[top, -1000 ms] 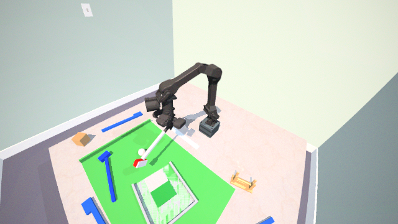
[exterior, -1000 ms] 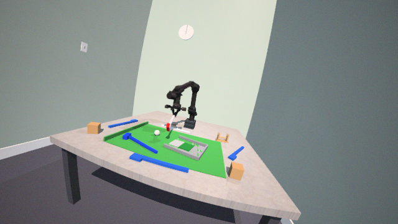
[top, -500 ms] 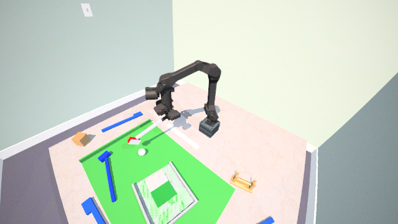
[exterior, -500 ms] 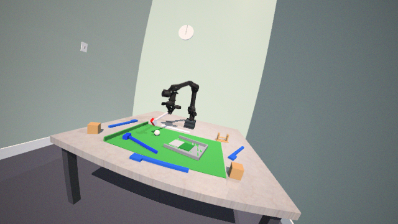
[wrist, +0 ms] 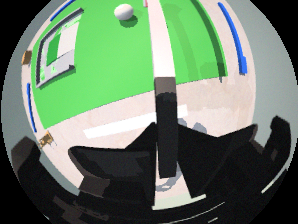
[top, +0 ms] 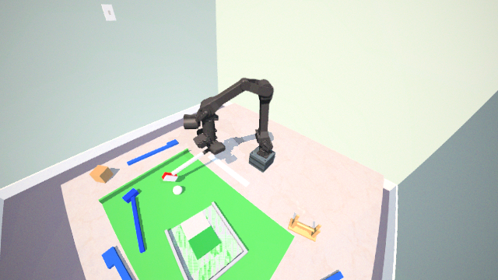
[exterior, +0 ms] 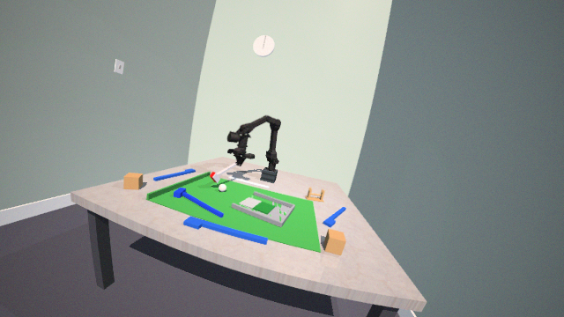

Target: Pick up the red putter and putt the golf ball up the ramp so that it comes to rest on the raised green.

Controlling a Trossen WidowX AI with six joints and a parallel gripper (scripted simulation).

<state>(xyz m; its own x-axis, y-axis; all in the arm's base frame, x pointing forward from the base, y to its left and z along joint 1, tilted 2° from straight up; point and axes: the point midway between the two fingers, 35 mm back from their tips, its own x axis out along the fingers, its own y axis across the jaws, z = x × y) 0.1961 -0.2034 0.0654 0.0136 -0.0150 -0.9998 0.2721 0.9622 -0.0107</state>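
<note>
My gripper tip is 11 cm above the white strip, 8 cm to the right of it and 3 cm past it. Also, from my gripper tip: blue putter: 42 cm ahead, 9 cm below, 5 cm to the right; then white golf ball: 23 cm ahead, 8 cm below, 1 cm to the right; then wooden stand: 54 cm to the left, 8 cm below, 2 cm ahead.
</note>
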